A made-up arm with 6 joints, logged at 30 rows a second.
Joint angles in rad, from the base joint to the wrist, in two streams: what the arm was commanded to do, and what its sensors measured. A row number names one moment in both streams.
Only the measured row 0 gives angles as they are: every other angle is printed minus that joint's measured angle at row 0.
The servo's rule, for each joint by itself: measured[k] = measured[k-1] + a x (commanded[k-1-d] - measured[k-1]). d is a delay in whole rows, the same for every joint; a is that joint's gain. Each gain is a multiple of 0.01, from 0.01 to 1. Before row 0 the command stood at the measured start. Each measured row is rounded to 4 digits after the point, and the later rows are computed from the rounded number. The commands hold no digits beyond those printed.
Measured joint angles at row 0: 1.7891 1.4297 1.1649 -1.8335 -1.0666 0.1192
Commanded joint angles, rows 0 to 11: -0.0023 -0.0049 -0.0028 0.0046 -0.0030 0.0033; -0.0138 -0.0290 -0.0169 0.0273 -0.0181 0.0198; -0.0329 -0.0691 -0.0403 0.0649 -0.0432 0.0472; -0.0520 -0.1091 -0.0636 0.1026 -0.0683 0.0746; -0.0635 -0.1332 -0.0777 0.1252 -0.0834 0.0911; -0.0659 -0.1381 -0.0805 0.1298 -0.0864 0.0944; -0.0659 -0.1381 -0.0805 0.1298 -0.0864 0.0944; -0.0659 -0.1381 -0.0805 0.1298 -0.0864 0.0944; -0.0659 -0.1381 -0.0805 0.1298 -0.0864 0.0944; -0.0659 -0.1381 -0.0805 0.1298 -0.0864 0.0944; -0.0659 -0.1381 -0.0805 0.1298 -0.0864 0.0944; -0.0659 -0.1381 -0.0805 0.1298 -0.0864 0.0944
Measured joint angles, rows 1 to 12: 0.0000 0.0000 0.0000 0.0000 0.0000 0.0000; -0.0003 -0.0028 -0.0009 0.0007 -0.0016 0.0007; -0.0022 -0.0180 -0.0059 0.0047 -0.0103 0.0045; -0.0065 -0.0476 -0.0166 0.0137 -0.0277 0.0130; -0.0129 -0.0833 -0.0312 0.0270 -0.0492 0.0253; -0.0200 -0.1122 -0.0456 0.0417 -0.0673 0.0385; -0.0264 -0.1272 -0.0564 0.0549 -0.0774 0.0497; -0.0319 -0.1335 -0.0639 0.0661 -0.0822 0.0586; -0.0367 -0.1362 -0.0690 0.0757 -0.0844 0.0658; -0.0408 -0.1373 -0.0726 0.0838 -0.0855 0.0715; -0.0443 -0.1378 -0.0750 0.0907 -0.0860 0.0761; -0.0473 -0.1380 -0.0767 0.0966 -0.0862 0.0798
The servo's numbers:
d 1
a 0.14 0.58 0.31 0.15 0.53 0.20

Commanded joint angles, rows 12 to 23: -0.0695 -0.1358 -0.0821 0.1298 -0.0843 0.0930; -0.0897 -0.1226 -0.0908 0.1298 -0.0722 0.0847; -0.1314 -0.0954 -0.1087 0.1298 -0.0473 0.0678; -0.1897 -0.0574 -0.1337 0.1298 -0.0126 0.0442; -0.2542 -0.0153 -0.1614 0.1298 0.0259 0.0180; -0.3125 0.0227 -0.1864 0.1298 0.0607 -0.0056; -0.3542 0.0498 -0.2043 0.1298 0.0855 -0.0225; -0.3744 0.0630 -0.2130 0.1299 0.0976 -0.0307; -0.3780 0.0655 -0.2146 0.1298 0.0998 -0.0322; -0.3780 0.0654 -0.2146 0.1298 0.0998 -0.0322; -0.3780 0.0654 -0.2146 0.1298 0.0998 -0.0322; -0.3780 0.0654 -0.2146 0.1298 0.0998 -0.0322
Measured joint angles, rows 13 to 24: -0.0499 -0.1381 -0.0779 0.1016 -0.0863 0.0827; -0.0526 -0.1368 -0.0792 0.1058 -0.0852 0.0848; -0.0578 -0.1286 -0.0828 0.1094 -0.0783 0.0848; -0.0681 -0.1093 -0.0908 0.1125 -0.0619 0.0814; -0.0851 -0.0792 -0.1041 0.1151 -0.0358 0.0740; -0.1088 -0.0421 -0.1219 0.1173 -0.0031 0.0628; -0.1373 -0.0045 -0.1419 0.1192 0.0307 0.0491; -0.1677 0.0270 -0.1612 0.1208 0.0597 0.0348; -0.1966 0.0479 -0.1773 0.1222 0.0798 0.0217; -0.2220 0.0581 -0.1889 0.1233 0.0904 0.0109; -0.2438 0.0623 -0.1969 0.1243 0.0954 0.0023; -0.2626 0.0641 -0.2024 0.1251 0.0977 -0.0046
